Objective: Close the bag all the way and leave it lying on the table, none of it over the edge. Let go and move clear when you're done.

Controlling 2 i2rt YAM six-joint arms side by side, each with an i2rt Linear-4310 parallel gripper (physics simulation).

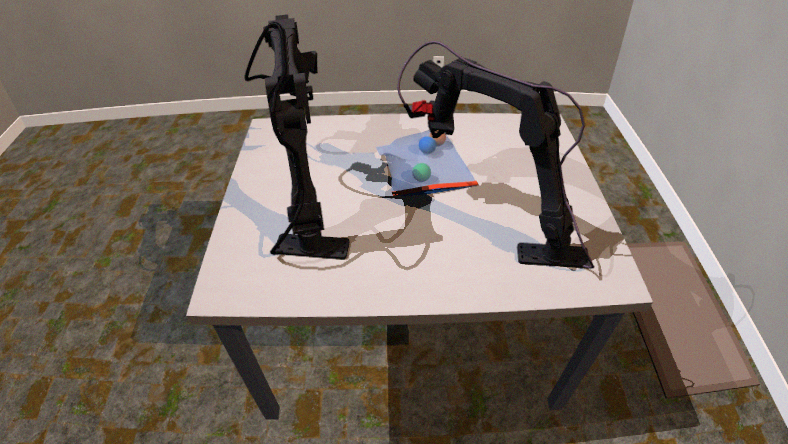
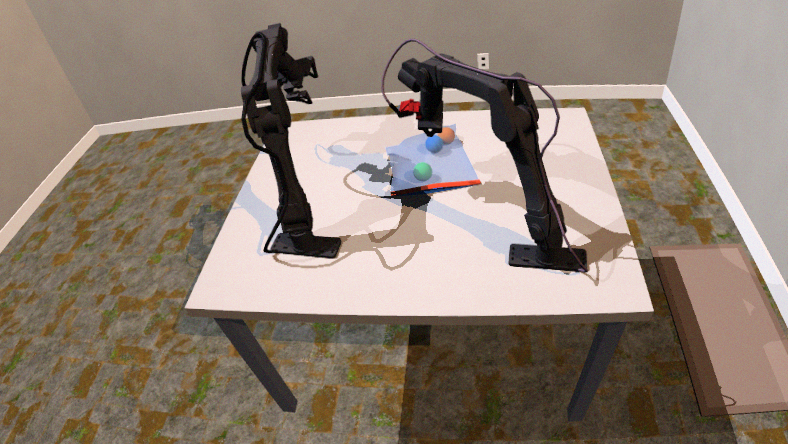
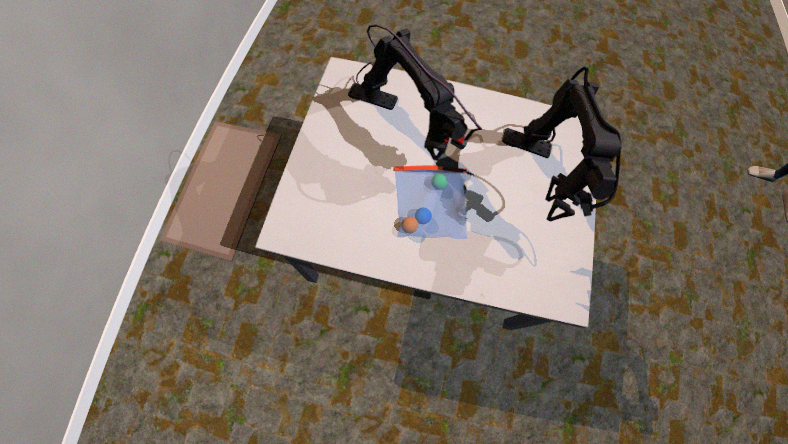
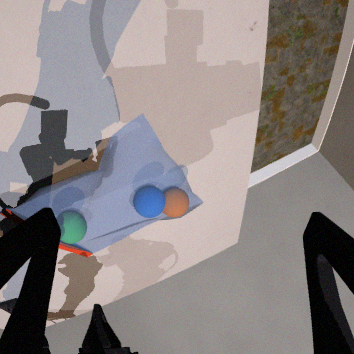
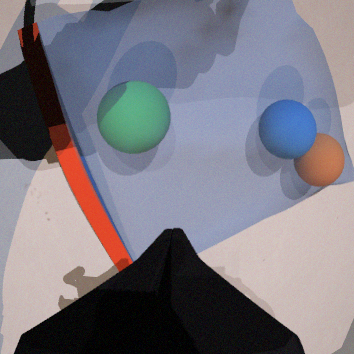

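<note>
The translucent blue bag [image 1: 446, 159] [image 2: 452, 159] [image 3: 441, 198] [image 4: 122, 170] [image 5: 215, 165] lies on the table with a green, a blue and an orange ball inside. A red-orange strip [image 1: 452, 185] [image 2: 452, 184] [image 3: 419, 167] [image 5: 87, 195] runs along its mouth, nearest the arm bases, with a thin dark blue edge beside it. Whether the mouth is sealed cannot be told. My right gripper [image 2: 430, 132] [image 3: 435, 154] [image 5: 173, 241] is shut and empty, pointing down above the bag, apart from it. My left gripper [image 2: 312, 88] [image 3: 550, 207] [image 4: 179, 224] is open and empty, raised at the side.
The table [image 1: 330, 286] [image 2: 330, 286] [image 3: 341, 220] extends beyond the bag on all sides. The left arm base [image 1: 330, 248] and right arm base [image 1: 529, 254] stand near its front. A pinkish translucent panel [image 1: 689, 319] [image 3: 204, 187] is beside the table.
</note>
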